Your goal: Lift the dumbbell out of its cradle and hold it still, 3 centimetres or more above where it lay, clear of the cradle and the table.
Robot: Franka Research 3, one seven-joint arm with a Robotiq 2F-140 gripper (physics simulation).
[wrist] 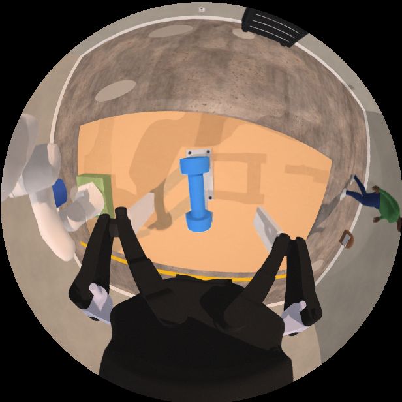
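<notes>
A blue dumbbell (pixel 196 192) lies near the middle of the wrist view, its bar running up and down the picture between two wide round heads. It rests on a light grey cradle (pixel 209 182), of which the base plate with dark bolt holes shows beyond the upper head and along the right side; the rest is hidden under the dumbbell. My gripper (pixel 204 208) is open and empty. Its two pale finger pads stand wide apart, one left and one right of the dumbbell's lower part, with neither touching it. How high the fingers are above the dumbbell is hard to tell.
The cradle stands on an orange table top (pixel 290 200). The arm's white base (pixel 89 200) stands on a green block (pixel 104 185) at the left. A blue bin (pixel 59 193) is partly hidden behind the arm. A black slatted object (pixel 274 27) and a person in green (pixel 387 205) are beyond the table.
</notes>
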